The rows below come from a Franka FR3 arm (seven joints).
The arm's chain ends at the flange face. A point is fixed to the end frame.
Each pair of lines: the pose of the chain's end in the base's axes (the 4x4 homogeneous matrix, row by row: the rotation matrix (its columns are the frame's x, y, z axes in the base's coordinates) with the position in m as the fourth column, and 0 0 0 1 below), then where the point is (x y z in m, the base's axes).
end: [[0.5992, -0.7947, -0.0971, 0.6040], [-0.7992, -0.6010, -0.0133, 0.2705], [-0.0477, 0.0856, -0.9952, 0.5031], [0, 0, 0, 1]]
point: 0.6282 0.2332 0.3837
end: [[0.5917, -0.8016, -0.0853, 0.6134], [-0.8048, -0.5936, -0.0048, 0.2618], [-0.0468, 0.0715, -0.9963, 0.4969], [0, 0, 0, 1]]
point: 0.6386 0.2252 0.3775
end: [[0.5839, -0.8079, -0.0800, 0.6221], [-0.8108, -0.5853, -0.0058, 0.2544], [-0.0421, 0.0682, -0.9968, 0.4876], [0, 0, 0, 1]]
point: 0.6476 0.2173 0.3684
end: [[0.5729, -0.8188, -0.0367, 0.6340], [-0.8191, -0.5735, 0.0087, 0.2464], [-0.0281, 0.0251, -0.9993, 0.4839], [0, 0, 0, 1]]
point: 0.6641 0.2105 0.3654
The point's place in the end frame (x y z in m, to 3 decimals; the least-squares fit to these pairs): 0.050 -0.007 0.117
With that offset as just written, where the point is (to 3 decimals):
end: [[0.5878, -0.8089, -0.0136, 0.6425], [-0.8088, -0.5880, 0.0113, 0.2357], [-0.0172, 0.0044, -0.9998, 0.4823], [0, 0, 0, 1]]
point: 0.676 0.201 0.364
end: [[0.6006, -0.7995, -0.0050, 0.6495], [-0.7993, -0.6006, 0.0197, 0.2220], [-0.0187, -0.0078, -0.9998, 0.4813], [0, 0, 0, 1]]
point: 0.685 0.189 0.363
